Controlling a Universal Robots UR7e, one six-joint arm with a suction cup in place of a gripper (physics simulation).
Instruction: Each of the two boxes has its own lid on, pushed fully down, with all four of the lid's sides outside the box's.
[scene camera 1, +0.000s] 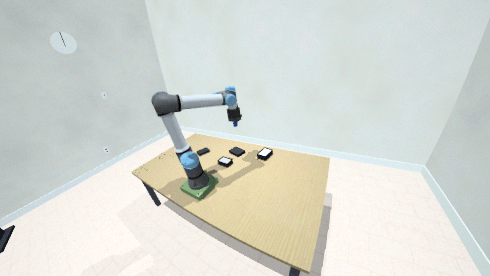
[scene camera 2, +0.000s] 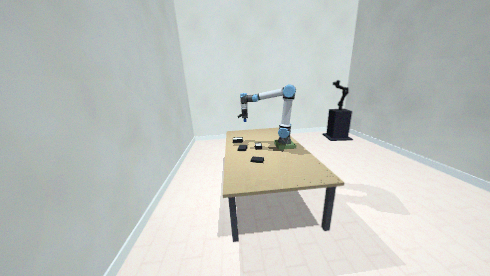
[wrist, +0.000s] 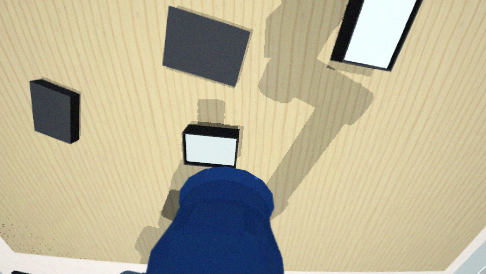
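Seen in the pictures: hand at its tool point: (scene camera 1: 235, 125) (scene camera 2: 245, 121) (wrist: 226, 206); arm's base at its link origin: (scene camera 1: 198, 181) (scene camera 2: 284, 142).
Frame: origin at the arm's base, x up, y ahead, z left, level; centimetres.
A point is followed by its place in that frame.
Note:
The small box (scene camera 1: 225, 161) @(x -1.1, y 29.8, z 2.6 cm) (scene camera 2: 258, 146) @(x -1.0, y 30.6, z 9.3 cm) (wrist: 211, 149) @(x -1.1, y 30.8, z 3.9 cm), black-walled with a white face inside its rim, stands uncovered on the table. The large box (scene camera 1: 265, 153) @(x -0.6, y 56.2, z -20.7 cm) (scene camera 2: 237, 140) @(x -1.6, y 57.4, z -14.9 cm) (wrist: 380, 32) @(x -0.6, y 56.4, z -19.7 cm) looks alike, also uncovered, and is cut off by the wrist view's top edge. The large dark lid (scene camera 1: 237, 151) @(x -1.9, y 48.0, z 5.1 cm) (scene camera 2: 242, 148) @(x -2.4, y 48.9, z 10.8 cm) (wrist: 206, 46) @(x -1.9, y 49.7, z 6.7 cm) lies flat between the large box and the small lid. The small dark lid (scene camera 1: 203, 151) @(x -2.3, y 31.1, z 36.2 cm) (scene camera 2: 257, 159) @(x -2.2, y 31.9, z 40.2 cm) (wrist: 54, 111) @(x -2.2, y 32.9, z 37.2 cm) lies flat, apart from both boxes. My gripper (scene camera 1: 235, 124) (scene camera 2: 245, 120) (wrist: 226, 185), a blue suction cup, is open and empty, high above the table.
The wooden table (scene camera 1: 280, 200) @(x -4.5, y 20.8, z -54.1 cm) (scene camera 2: 280, 175) @(x -4.5, y 13.4, z 65.8 cm) (wrist: 375, 200) @(x -4.5, y 21.0, z -39.9 cm) carries the arm's green base plate (scene camera 1: 186, 189) @(x -0.7, y -10.0, z 2.0 cm) (scene camera 2: 278, 145) @(x 0.2, y 8.3, z 10.7 cm) on one long side. The arm's shadow falls across the tabletop. A black pedestal (scene camera 2: 339, 124) with a small dark arm stands on the floor beyond the table.

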